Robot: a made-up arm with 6 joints. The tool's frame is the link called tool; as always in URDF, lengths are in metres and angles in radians. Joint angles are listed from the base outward.
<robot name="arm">
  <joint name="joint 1" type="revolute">
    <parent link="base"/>
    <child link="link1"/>
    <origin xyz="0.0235 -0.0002 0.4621"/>
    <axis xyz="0 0 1"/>
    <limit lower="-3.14" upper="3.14"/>
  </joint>
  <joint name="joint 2" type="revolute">
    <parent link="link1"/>
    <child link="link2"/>
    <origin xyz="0.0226 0.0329 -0.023" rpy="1.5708 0 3.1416"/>
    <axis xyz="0 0 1"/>
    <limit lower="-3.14" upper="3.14"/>
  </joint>
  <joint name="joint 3" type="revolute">
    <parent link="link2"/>
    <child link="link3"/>
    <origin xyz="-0.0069 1.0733 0.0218" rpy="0 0 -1.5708"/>
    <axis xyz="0 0 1"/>
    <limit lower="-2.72" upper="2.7"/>
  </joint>
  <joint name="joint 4" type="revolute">
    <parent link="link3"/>
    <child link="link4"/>
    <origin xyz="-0.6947 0.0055 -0.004" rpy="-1.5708 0 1.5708"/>
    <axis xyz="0 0 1"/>
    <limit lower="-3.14" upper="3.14"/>
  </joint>
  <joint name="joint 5" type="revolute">
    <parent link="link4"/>
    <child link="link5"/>
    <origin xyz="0.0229 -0.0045 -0.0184" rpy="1.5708 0 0"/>
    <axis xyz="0 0 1"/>
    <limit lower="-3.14" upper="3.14"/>
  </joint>
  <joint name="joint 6" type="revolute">
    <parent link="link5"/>
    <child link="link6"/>
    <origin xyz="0.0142 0.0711 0.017" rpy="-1.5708 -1.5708 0"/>
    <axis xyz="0 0 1"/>
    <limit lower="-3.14" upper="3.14"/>
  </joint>
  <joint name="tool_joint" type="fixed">
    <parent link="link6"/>
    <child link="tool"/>
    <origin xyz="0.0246 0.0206 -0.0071" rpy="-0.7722 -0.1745 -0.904"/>
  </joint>
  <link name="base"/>
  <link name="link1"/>
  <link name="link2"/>
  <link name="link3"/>
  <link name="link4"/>
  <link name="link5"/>
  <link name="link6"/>
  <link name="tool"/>
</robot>
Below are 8 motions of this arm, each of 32 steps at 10 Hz.
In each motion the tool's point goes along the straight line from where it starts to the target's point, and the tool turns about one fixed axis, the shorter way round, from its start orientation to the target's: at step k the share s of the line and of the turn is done. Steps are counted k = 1, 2, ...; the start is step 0. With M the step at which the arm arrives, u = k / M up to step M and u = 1 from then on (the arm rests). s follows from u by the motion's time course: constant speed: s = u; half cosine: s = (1 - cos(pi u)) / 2; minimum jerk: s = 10 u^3 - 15 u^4 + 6 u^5.
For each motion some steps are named. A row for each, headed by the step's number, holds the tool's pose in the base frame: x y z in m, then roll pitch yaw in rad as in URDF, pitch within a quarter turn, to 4 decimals.
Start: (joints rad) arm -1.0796 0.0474 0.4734 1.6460 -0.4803 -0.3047
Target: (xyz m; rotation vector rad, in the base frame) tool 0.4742 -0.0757 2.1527 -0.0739 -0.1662 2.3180
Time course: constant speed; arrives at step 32
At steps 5, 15, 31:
5: 0.2296 -0.3173 2.1600 -0.4104 -0.6550 0.9044
15: 0.3202 -0.2278 2.1573 -0.4298 -0.3739 1.4517
31: 0.4651 -0.0846 2.1530 -0.1686 -0.0127 2.2695

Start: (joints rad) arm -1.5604 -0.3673 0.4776 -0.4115 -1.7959 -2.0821
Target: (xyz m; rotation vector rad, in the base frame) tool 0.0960 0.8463 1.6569 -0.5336 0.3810 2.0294
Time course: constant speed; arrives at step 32
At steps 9, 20, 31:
9: 0.1214 0.4956 1.9944 0.7445 0.0606 2.4956
20: 0.1092 0.6633 1.8330 0.4540 0.3219 2.3610
31: 0.0971 0.8311 1.6716 0.0942 0.5277 2.1320

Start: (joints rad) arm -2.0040 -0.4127 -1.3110 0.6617 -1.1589 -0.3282
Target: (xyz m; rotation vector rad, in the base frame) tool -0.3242 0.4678 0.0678 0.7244 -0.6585 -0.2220
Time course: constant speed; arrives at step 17
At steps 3, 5, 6, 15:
3: 0.3530 0.8591 1.0113 2.6494 0.2988 0.4570
5: 0.2562 0.8032 0.8765 2.3551 0.3148 0.2510
6: 0.2079 0.7753 0.8091 2.2083 0.3010 0.1485
15: -0.2275 0.5237 0.2026 1.0995 -0.3049 -0.4511

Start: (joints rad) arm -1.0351 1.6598 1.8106 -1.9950 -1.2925 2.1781
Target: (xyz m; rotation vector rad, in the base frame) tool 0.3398 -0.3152 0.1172 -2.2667 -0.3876 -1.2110
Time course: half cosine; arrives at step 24
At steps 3, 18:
3: 0.5674 -0.6496 -0.2762 2.4606 -1.2658 0.9446
18: 0.3745 -0.3661 0.0573 -2.6348 -1.0480 0.0556

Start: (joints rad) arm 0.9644 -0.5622 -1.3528 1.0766 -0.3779 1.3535
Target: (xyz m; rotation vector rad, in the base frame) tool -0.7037 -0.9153 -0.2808 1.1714 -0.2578 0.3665
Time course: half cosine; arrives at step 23
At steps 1, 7, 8, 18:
1: -0.6448 -1.0015 1.0525 2.0506 1.2252 0.9871
7: -0.6570 -0.9836 0.7752 1.5444 0.9421 0.4896
8: -0.6605 -0.9786 0.6971 1.4767 0.8494 0.4245
18: -0.6971 -0.9250 -0.1306 1.1864 -0.1991 0.1735

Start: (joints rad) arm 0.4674 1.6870 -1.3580 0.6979 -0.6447 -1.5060
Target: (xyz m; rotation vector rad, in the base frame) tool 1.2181 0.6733 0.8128 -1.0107 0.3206 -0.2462
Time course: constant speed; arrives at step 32
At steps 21, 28, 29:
21: 1.1845 0.6511 0.8860 -0.7801 0.0558 -0.1477
28: 1.2059 0.6652 0.8394 -0.9500 0.1217 -0.2788
29: 1.2089 0.6672 0.8328 -0.9750 0.1292 -0.2984

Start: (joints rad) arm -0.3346 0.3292 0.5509 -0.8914 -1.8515 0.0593
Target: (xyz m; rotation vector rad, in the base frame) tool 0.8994 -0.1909 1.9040 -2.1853 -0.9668 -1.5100
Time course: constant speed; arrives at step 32
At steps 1, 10, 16, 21, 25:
1: 0.8684 -0.1501 1.8646 -2.1031 -0.2412 0.4551
10: 0.8774 -0.1620 1.8760 -2.3406 -0.5346 0.4319
16: 0.8834 -0.1699 1.8836 -2.5239 -0.7291 0.4652
21: 0.8884 -0.1764 1.8900 -2.7146 -0.8843 0.5404
25: 0.8924 -0.1817 1.8951 -2.9127 -0.9982 0.6507

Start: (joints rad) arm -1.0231 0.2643 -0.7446 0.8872 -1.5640 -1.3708
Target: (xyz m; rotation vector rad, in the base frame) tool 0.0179 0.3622 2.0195 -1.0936 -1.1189 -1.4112
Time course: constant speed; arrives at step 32
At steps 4, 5, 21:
4: -0.0092 0.1191 2.0323 1.6770 -1.0589 -2.6162
5: -0.0083 0.1278 2.0318 1.6535 -1.0717 -2.6189
21: 0.0072 0.2667 2.0245 1.1636 -1.2729 -2.5380

